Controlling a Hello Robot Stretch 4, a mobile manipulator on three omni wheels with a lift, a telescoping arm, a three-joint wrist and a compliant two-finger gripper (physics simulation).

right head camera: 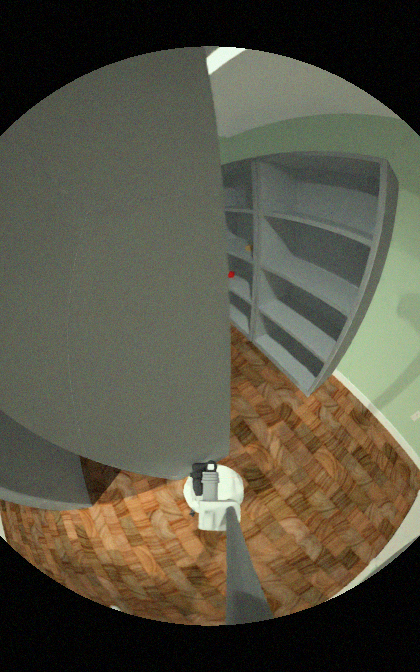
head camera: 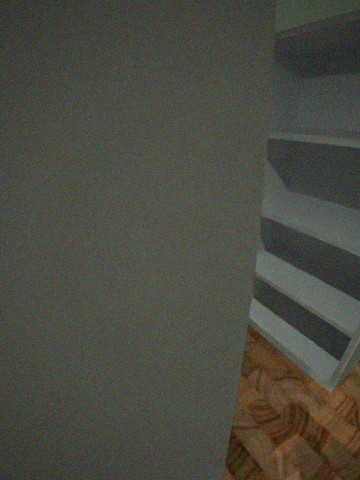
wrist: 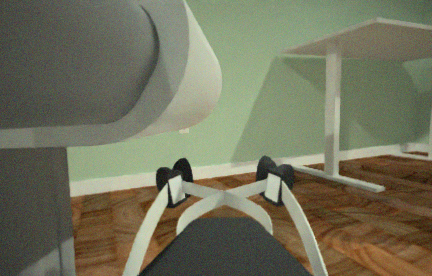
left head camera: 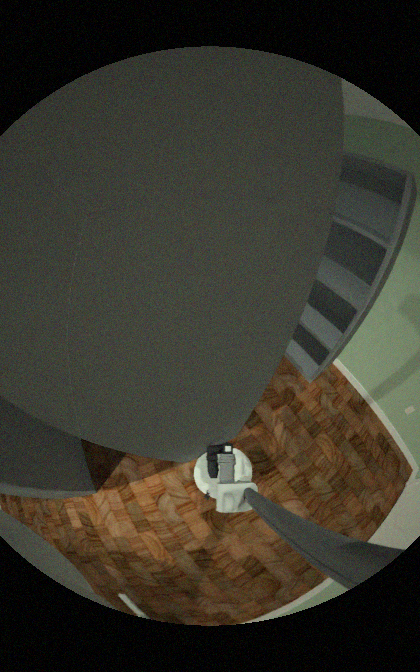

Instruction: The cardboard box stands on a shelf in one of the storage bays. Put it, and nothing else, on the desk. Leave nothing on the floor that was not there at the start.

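Frame: origin at the robot's base, x ahead, y right, z down, level; metres.
Where they show: gripper, fingertip midpoint: (wrist: pixel 224 172).
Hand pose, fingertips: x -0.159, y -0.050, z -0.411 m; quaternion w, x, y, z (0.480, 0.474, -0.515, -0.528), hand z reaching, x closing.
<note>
After its pixels a point has its place.
The cardboard box does not show in these views. My gripper (wrist: pixel 224 172) {x -0.159, y -0.050, z -0.411 m} is open and empty in the wrist view, its two dark fingertips well apart above the wood floor. A white table, which may be the desk (wrist: pixel 332 110) {x -1.812, y -0.634, z -0.447 m}, stands beyond it at the right of the wrist view, against the green wall. Grey shelf bays (head camera: pixel 310 200) {x 1.533, y 0.918, z -0.961 m} (left head camera: pixel 357 295) (right head camera: pixel 256 250) stand at the right of the head views. A small red thing (right head camera: pixel 231 274) and a small orange thing (right head camera: pixel 248 248) lie on shelves of the farther bay, which is partly hidden.
A large grey panel (head camera: pixel 125 225) {x 0.221, y -0.022, z -1.454 m} (left head camera: pixel 175 250) (right head camera: pixel 135 275) stands very close and covers the left and middle of the head views. Wood floor (head camera: pixel 290 425) {x 0.613, y 0.575, z 0.030 m} (left head camera: pixel 320 440) (right head camera: pixel 300 450) shows between it and the shelf bays. Green wall (left head camera: pixel 400 340) (right head camera: pixel 400 300) rises at the right.
</note>
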